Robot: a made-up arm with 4 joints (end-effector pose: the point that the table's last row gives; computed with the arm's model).
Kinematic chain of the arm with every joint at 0, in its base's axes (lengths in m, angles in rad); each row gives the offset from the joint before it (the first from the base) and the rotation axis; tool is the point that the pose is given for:
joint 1: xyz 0 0 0.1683 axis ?
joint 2: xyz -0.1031 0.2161 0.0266 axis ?
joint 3: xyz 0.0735 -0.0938 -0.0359 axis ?
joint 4: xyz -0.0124 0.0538 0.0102 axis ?
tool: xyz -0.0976 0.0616 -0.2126
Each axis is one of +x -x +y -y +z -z.
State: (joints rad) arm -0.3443 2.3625 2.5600 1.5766
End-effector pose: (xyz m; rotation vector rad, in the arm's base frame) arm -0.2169 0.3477 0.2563 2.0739 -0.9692 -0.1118
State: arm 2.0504 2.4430 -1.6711 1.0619
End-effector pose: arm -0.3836 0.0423 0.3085 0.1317 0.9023 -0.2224
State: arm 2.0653 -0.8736 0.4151 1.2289
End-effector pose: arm -0.0836 0.1032 0.2990 1.2068 -1.7318 1.6878
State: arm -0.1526 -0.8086 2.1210 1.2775
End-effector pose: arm -0.0519 0.1287 0.3321 0.4965 2.3785 0.9641
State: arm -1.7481 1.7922 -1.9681 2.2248
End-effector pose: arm -0.3115 0.0670 0.1608 2.4707 -0.8732 0.5346
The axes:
joint 1: +x
joint 2: -z
joint 3: +y
joint 4: +z

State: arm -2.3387 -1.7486 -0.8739 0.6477
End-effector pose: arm -0.0801 -0.4271 0.0670 -0.5672 1.6609 1.7285
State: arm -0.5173 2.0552 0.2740 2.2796
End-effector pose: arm -0.2502 0.1310 -0.1425 -0.2870 -0.0922 0.2554
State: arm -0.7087 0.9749 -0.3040 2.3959
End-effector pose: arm -0.1438 -0.1236 0.0145 -0.9109 0.5450 1.3597
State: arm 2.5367 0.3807 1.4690 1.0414
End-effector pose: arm -0.2672 -0.1973 0.2021 -2.2275 0.2186 -1.5485
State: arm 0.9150 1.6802 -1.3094 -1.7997
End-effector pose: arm -0.0936 -0.0495 0.1134 0.0763 0.5790 2.8089
